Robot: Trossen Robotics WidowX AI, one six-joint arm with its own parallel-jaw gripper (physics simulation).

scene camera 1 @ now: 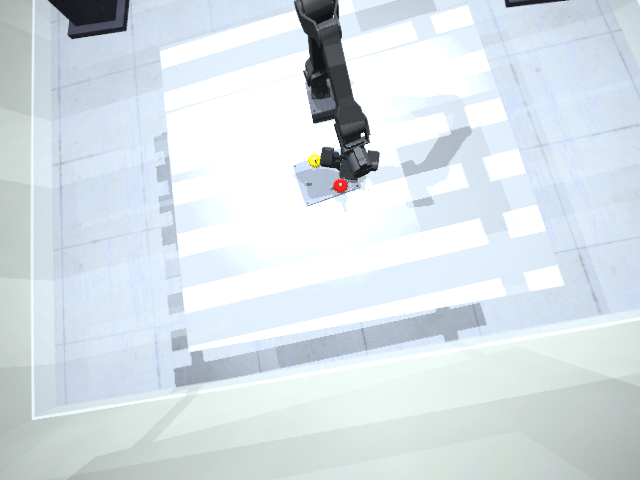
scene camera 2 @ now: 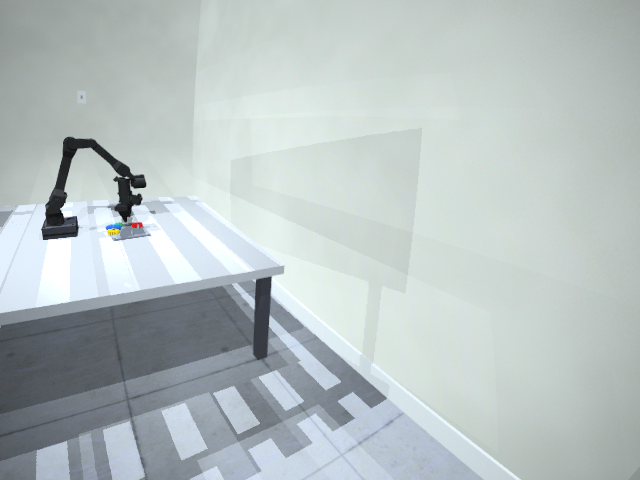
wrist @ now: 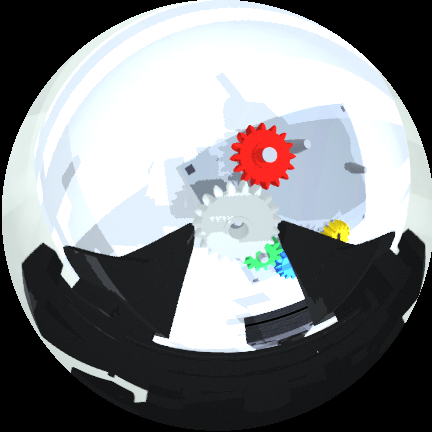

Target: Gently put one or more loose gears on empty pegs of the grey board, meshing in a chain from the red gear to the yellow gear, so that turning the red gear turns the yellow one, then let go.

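Pixels of known places: gripper, fingertip midpoint: (scene camera 2: 127, 219) (wrist: 236, 227); arm's base, link origin: (scene camera 1: 319, 90) (scene camera 2: 55, 223) (wrist: 291, 337).
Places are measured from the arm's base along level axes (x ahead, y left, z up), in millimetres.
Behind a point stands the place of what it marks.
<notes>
My gripper (scene camera 2: 125, 220) @(x 312, y 90, z -22 mm) (wrist: 236, 227) @(x 312, y 90, z -22 mm) is shut on a white gear (wrist: 215, 235) @(x 312, y 106, z -15 mm), held roughly flat close above the grey board (scene camera 1: 316, 195) @(x 388, y -33, z -48 mm) (wrist: 325, 195) @(x 313, y -14, z -48 mm), beside the red gear (scene camera 1: 336, 187) @(x 369, y 42, z -32 mm) (scene camera 2: 136, 225) @(x 357, y 32, z -35 mm) (wrist: 255, 167) @(x 352, y 67, z -33 mm). Their teeth nearly meet in the wrist view; contact is unclear. The red gear sits on a peg. The yellow gear (scene camera 1: 311, 162) @(x 264, y -45, z -34 mm) (scene camera 2: 113, 232) @(x 257, y -57, z -36 mm) (wrist: 336, 230) @(x 274, y -25, z -33 mm) is at the board's other side. Two bare pegs, one peg (wrist: 307, 144) @(x 365, y 23, z -27 mm) near red and another peg (wrist: 356, 168) @(x 341, y -61, z -37 mm) farther off, stand up. A green gear (wrist: 274, 250) @(x 274, y 58, z -31 mm) and a blue gear (scene camera 2: 111, 227) @(x 243, y 3, z -31 mm) (wrist: 286, 267) @(x 244, y 42, z -31 mm) lie partly hidden near the board's edge.
The arm's base (scene camera 1: 323, 112) @(x 87, y 10, z -5 mm) (scene camera 2: 59, 228) @(x 27, y -45, z -9 mm) (wrist: 276, 325) @(x 83, y 43, z -19 mm) stands on the white table (scene camera 1: 248, 206) @(x 409, y -297, z -56 mm) (scene camera 2: 206, 248) @(x 658, y -280, z -56 mm), on the yellow, blue and green gears' side of the board. Striped light and shadows cross the table top.
</notes>
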